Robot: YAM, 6 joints.
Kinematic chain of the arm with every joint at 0, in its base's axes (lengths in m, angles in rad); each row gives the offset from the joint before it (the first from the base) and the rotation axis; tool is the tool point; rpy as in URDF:
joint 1: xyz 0 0 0.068 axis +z
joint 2: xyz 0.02 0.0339 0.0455 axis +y
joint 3: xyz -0.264 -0.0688 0 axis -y
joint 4: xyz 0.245 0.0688 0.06 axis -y
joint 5: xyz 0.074 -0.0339 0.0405 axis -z
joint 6: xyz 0.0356 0 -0.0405 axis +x
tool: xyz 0 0 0 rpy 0 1.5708 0
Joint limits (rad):
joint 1: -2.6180..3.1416
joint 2: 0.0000..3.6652
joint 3: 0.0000..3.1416
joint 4: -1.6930..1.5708
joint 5: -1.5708..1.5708
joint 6: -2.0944..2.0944
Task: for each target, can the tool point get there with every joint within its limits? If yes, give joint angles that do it. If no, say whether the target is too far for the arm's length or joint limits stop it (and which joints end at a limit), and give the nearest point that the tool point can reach.
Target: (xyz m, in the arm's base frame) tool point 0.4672 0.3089 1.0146
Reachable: no: too far | nearest point 0.2851 0.1885 0.6503 | short by 0.425 m
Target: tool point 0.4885 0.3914 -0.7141
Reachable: no: too far | nearest point 0.3287 0.2633 -0.3366 | short by 0.430 m
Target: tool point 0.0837 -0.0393 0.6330
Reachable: yes | joints -0.2960 1.1215 1.6465 1.0064 0.3799 -0.5021
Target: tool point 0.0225 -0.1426 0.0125
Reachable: yes | joints -1.2071 2.1080 0.4454 -0.4863 0.9891 -1.5303
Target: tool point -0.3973 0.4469 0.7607
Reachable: no: too far | nearest point -0.2903 0.3265 0.5803 | short by 0.242 m
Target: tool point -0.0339 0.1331 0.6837
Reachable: yes | joints -1.2003 1.1000 2.3233 0.9948 -0.4844 -0.0820
